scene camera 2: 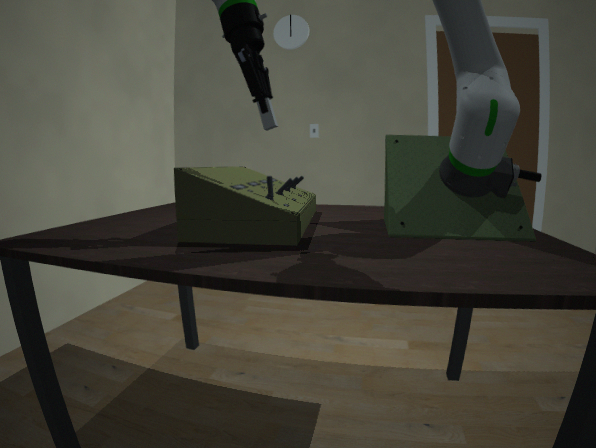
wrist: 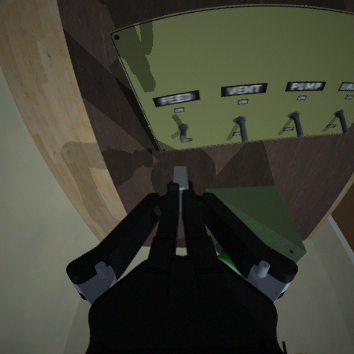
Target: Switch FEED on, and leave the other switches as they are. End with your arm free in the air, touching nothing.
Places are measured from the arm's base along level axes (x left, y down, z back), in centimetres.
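Pixels of known places: gripper, fingertip midpoint: [scene camera 2: 271, 128] [wrist: 179, 175]; arm's base, origin of the base link: [scene camera 2: 466, 175].
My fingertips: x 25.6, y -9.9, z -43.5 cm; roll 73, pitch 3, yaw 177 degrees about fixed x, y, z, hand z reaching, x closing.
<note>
Ahead of a thing's pixels: the offset from my fingertips to its top centre. Level surfaces: height alone.
The olive switch panel [scene camera 2: 225, 207] [wrist: 215, 55] stands on the table. Its FEED lever {dx +0.0, dy +10.3, dz -0.4 cm} [scene camera 2: 270, 188] [wrist: 183, 132] stands nearly upright in the scene view, tilted up the slope toward its ON mark. The VENT lever {dx -12.0, dy +11.2, dz -1.9 cm} [wrist: 243, 130], the PUMP lever {dx -23.7, dy +11.2, dz -4.7 cm} [wrist: 298, 125] and a fourth lever {dx -35.3, dy +11.2, dz -7.5 cm} [wrist: 341, 122] lean the other way, toward the panel's low front edge. The fourth lever's label is cut off in the wrist view. My gripper [scene camera 2: 270, 127] [wrist: 179, 175] is shut and empty. It hangs in the air above the levers, with a visible gap, touching nothing.
A green sloped block [scene camera 2: 415, 175] [wrist: 250, 205] stands on the dark table {dy +24.0 cm} [scene camera 2: 240, 270] to the right in the scene view. A grey arm joint [scene camera 2: 482, 120] with a dark base is in front of it. A wall clock [scene camera 2: 291, 32] hangs behind.
</note>
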